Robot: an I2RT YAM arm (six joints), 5 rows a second.
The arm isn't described. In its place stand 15 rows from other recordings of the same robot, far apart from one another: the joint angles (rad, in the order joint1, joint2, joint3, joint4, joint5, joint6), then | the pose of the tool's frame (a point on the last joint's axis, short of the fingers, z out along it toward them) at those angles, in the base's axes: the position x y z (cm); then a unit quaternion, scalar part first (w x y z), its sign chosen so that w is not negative.
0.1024, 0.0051, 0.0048, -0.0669, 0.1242, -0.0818 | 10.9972 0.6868 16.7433 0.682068 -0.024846 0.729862 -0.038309
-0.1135, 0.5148, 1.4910, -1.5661, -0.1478, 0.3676 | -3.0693 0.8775 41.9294 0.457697 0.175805 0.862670 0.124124
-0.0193, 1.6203, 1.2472, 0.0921, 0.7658, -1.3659 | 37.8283 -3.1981 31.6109 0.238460 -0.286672 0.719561 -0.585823
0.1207, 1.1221, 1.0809, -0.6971, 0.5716, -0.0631 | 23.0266 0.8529 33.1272 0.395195 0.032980 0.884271 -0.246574
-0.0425, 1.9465, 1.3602, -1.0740, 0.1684, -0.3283 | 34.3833 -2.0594 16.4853 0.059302 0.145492 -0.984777 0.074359
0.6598, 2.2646, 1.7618, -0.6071, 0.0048, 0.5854 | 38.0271 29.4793 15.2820 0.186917 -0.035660 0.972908 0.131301
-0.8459, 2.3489, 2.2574, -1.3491, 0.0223, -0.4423 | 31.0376 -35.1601 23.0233 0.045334 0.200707 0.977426 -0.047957
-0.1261, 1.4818, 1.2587, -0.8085, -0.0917, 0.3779 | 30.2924 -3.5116 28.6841 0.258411 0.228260 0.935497 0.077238
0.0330, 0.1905, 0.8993, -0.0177, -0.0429, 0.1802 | -0.7911 0.1267 43.8350 0.898502 0.011949 0.425979 0.105330
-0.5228, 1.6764, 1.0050, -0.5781, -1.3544, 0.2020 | 27.9678 -12.1044 19.3132 0.221850 0.179008 0.754863 0.590695
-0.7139, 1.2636, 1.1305, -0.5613, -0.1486, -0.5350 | 21.1212 -17.6006 32.2214 0.382584 0.049296 0.902223 -0.192855
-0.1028, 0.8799, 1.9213, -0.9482, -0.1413, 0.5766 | 3.2825 0.1654 56.8889 0.705681 0.174616 0.650723 0.219277
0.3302, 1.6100, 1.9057, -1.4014, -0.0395, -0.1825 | 27.9906 9.7424 40.8156 0.228367 -0.251081 0.939946 0.036165
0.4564, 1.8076, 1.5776, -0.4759, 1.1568, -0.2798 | 37.4655 14.7637 31.5404 0.393329 -0.059808 0.791772 -0.463478
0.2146, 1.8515, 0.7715, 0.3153, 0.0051, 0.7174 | 33.2840 7.2359 10.3491 0.351455 0.229795 0.890702 0.174137
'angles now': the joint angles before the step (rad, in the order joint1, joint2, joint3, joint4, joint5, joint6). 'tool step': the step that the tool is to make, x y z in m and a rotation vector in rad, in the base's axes. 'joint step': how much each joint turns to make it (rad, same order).
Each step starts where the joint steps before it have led.
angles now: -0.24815, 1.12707, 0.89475, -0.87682, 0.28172, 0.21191
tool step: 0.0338, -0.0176, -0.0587, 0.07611, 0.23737, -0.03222
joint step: -0.03749, 0.28982, 0.00005, 0.04107, -0.01185, -0.00126
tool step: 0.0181, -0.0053, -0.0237, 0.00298, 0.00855, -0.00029
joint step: 0.00001, 0.11073, -0.00010, 0.10168, -0.00038, 0.00040
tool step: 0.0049, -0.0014, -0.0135, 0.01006, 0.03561, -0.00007
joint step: 0.00019, 0.05628, -0.00014, 0.01937, 0.00042, 0.00020
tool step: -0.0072, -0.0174, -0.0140, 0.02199, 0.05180, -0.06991
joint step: -0.07060, 0.04508, -0.01158, 0.00060, -0.00459, -0.00004
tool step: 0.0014, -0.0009, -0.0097, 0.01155, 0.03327, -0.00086
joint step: -0.00122, 0.03943, 0.00027, 0.00406, 0.00076, -0.00045
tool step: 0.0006, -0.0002, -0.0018, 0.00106, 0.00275, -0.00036
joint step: 0.00008, 0.00734, 0.00000, 0.00427, 0.00000, 0.00046
